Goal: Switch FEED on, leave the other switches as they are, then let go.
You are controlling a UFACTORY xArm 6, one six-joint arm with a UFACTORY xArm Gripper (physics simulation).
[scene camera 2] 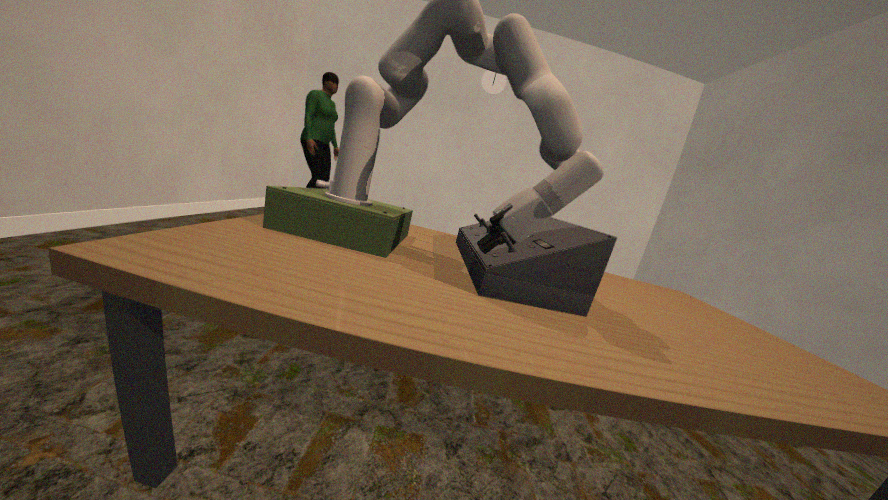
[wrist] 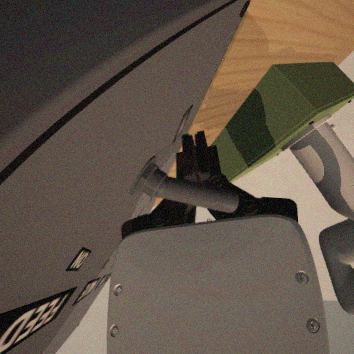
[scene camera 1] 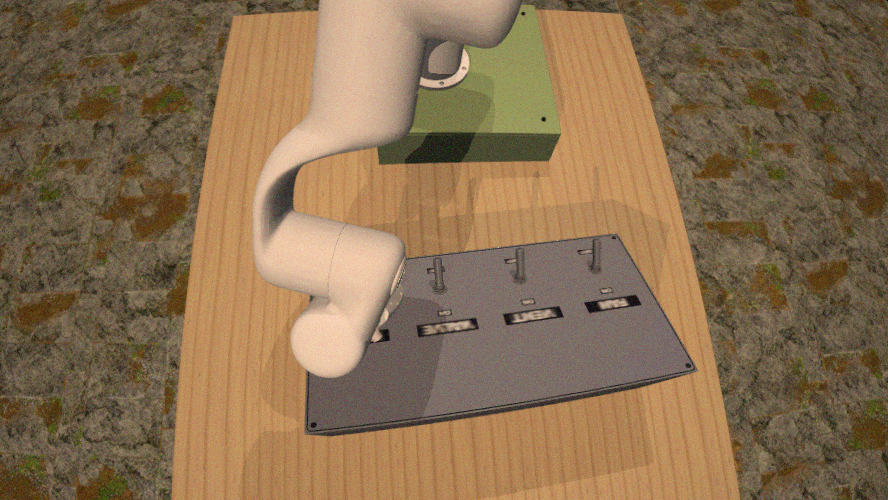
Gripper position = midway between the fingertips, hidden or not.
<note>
In view: the gripper (scene camera 2: 480, 248) and a feed lever (wrist: 209, 196).
The gripper is seen too in the wrist view (wrist: 196, 144).
</note>
